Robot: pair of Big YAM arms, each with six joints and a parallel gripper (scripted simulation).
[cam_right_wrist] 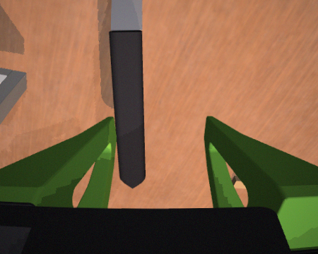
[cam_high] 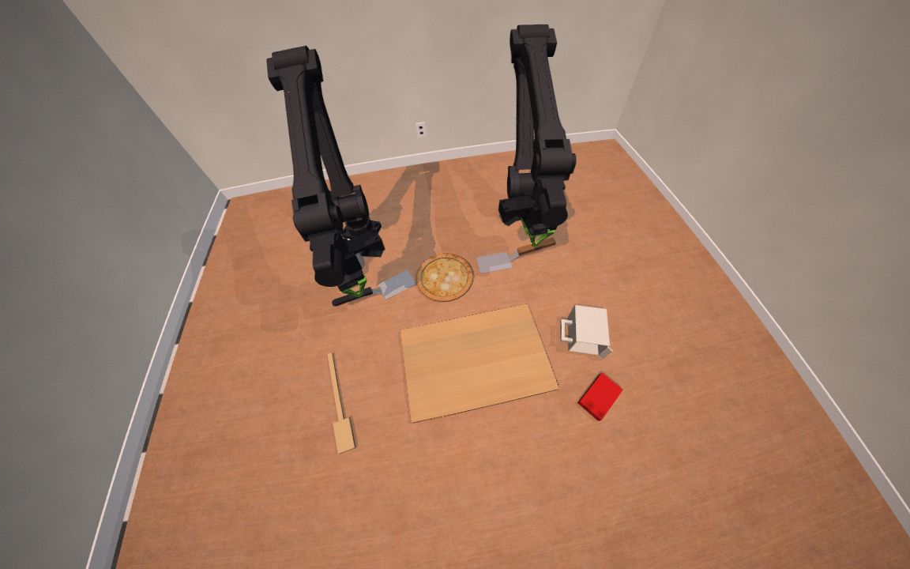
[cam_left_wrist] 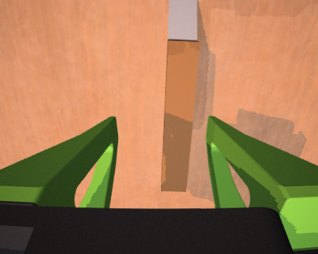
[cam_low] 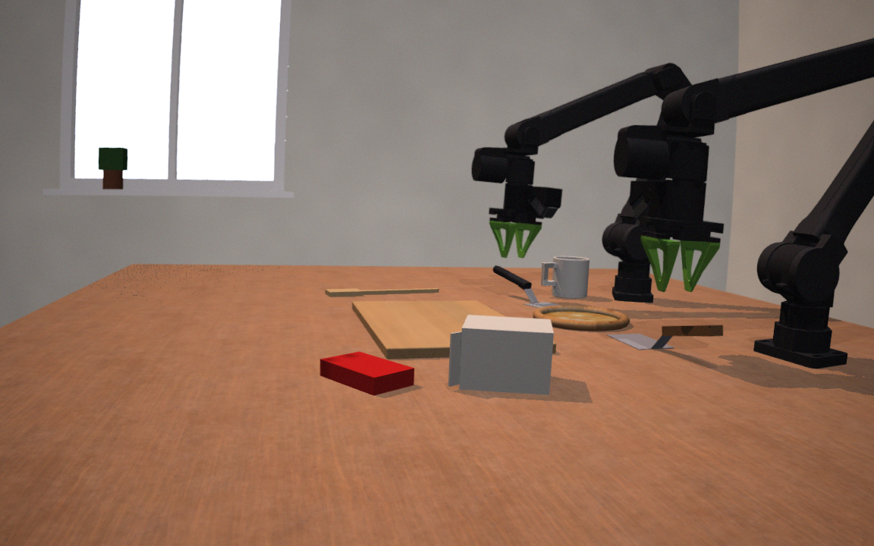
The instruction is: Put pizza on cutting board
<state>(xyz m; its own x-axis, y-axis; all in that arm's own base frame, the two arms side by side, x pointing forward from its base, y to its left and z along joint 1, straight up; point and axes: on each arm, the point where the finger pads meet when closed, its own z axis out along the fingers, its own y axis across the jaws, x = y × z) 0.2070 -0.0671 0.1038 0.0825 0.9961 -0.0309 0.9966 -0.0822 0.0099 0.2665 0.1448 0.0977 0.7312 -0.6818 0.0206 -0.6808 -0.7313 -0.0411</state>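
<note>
My right gripper is now 2 cm past the black-handled turner, 1 cm to the right of it and 7 cm above it. From my right hand the other things lie so: pizza: 6 cm behind, 24 cm to the left, 9 cm below; then wooden spatula: 29 cm ahead, 6 cm to the right, 9 cm below; then cutting board: 20 cm ahead, 29 cm to the left, 9 cm below.
Now: the brown-handled turner 80 mm below my left hand, 40 mm to the right of it and 10 mm behind it. Round my left hand: white boxy mug (270 mm ahead, 80 mm to the left, 70 mm below); pizza (260 mm to the right, 100 mm below, 30 mm ahead); cutting board (290 mm ahead, 210 mm to the right, 100 mm below).
</note>
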